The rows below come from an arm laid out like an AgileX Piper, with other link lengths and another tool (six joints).
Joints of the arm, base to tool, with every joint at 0 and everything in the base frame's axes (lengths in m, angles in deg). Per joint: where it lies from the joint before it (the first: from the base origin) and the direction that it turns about. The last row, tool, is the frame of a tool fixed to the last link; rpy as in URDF.
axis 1: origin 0 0 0.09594 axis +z
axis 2: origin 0 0 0 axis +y
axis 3: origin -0.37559 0 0.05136 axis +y
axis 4: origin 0.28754 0 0.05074 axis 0.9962 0 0.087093
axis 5: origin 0 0 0 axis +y
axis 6: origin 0.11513 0 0.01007 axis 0.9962 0 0.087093
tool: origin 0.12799 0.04 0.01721 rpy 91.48 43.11 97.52
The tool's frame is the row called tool.
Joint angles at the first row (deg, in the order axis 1, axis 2, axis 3, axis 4, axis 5, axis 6):
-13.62 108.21 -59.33 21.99 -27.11 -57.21
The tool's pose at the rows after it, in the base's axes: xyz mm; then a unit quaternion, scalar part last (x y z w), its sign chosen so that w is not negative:
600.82 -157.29 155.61 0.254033 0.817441 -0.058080 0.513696
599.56 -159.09 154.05 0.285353 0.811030 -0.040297 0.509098
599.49 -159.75 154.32 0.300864 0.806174 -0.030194 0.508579
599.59 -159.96 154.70 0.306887 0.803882 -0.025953 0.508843
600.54 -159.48 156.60 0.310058 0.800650 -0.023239 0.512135
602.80 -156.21 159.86 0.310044 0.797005 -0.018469 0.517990
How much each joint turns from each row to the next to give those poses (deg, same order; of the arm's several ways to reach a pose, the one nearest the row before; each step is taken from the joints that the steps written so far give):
0.00 0.00 0.00 3.53 0.30 1.05
0.00 0.00 0.01 2.44 0.63 1.85
0.00 0.00 -0.01 0.82 0.13 1.42
0.00 0.00 0.01 0.22 0.00 0.68
0.13 0.00 -0.01 0.00 -0.42 0.64
0.34 0.00 0.00 -0.67 -0.66 1.23

